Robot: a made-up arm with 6 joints.
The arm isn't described. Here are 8 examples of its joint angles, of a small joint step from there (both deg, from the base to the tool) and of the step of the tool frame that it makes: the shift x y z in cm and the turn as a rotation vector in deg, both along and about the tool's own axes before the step.
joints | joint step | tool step
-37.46 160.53 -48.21 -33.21 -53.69 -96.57 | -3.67 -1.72 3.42 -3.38 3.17 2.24 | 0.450 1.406 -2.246 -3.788 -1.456 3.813
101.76 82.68 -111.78 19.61 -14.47 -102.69 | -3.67 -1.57 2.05 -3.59 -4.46 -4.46 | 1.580 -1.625 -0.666 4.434 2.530 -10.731
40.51 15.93 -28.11 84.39 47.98 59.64 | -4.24 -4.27 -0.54 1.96 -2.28 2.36 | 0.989 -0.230 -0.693 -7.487 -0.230 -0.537
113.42 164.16 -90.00 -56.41 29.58 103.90 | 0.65 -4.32 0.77 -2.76 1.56 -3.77 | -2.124 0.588 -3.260 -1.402 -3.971 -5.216
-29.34 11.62 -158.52 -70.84 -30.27 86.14 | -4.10 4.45 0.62 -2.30 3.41 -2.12 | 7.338 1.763 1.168 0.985 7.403 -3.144
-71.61 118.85 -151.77 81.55 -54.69 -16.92 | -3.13 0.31 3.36 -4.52 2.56 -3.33 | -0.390 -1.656 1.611 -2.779 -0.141 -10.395
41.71 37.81 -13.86 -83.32 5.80 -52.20 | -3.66 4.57 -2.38 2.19 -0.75 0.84 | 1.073 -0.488 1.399 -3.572 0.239 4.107
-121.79 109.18 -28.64 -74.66 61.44 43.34 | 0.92 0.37 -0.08 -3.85 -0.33 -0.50 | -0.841 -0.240 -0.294 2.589 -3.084 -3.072
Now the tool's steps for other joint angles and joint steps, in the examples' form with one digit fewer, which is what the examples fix.
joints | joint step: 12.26 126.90 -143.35 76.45 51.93 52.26 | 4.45 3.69 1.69 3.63 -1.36 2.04
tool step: -0.55 -4.28 4.21 2.39 3.26 8.64
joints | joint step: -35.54 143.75 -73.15 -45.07 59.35 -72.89 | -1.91 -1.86 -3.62 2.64 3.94 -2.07
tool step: 2.47 0.43 -1.17 -1.02 -1.46 3.89
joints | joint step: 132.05 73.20 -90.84 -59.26 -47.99 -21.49 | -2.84 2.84 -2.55 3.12 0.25 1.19
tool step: 2.48 0.53 0.35 1.20 3.27 1.70
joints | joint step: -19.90 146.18 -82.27 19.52 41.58 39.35 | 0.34 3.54 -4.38 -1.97 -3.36 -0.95
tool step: -1.70 1.50 1.60 -1.70 -3.89 -2.96
